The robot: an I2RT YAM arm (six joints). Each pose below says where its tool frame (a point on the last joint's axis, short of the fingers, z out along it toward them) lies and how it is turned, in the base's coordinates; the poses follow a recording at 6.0 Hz.
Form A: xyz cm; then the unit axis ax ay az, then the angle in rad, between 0 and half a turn.
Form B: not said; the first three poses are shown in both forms.
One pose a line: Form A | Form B
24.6 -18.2 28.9 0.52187 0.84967 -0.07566 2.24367 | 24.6 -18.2 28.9 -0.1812 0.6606 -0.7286 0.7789 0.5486 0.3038
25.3 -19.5 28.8 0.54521 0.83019 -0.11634 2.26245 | 25.3 -19.5 28.8 -0.1510 0.6517 -0.7433 0.8309 0.4910 0.2617
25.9 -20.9 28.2 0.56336 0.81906 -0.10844 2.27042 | 25.9 -20.9 28.2 -0.1222 0.6756 -0.7271 0.8415 0.4589 0.2850
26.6 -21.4 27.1 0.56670 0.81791 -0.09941 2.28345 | 26.6 -21.4 27.1 -0.1227 0.6914 -0.7120 0.8418 0.4525 0.2943
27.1 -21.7 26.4 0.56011 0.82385 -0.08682 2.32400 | 27.1 -21.7 26.4 -0.1557 0.7137 -0.6829 0.8404 0.4590 0.2882
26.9 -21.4 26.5 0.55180 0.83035 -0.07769 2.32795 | 26.9 -21.4 26.5 -0.1732 0.7164 -0.6758 0.8294 0.4762 0.2922
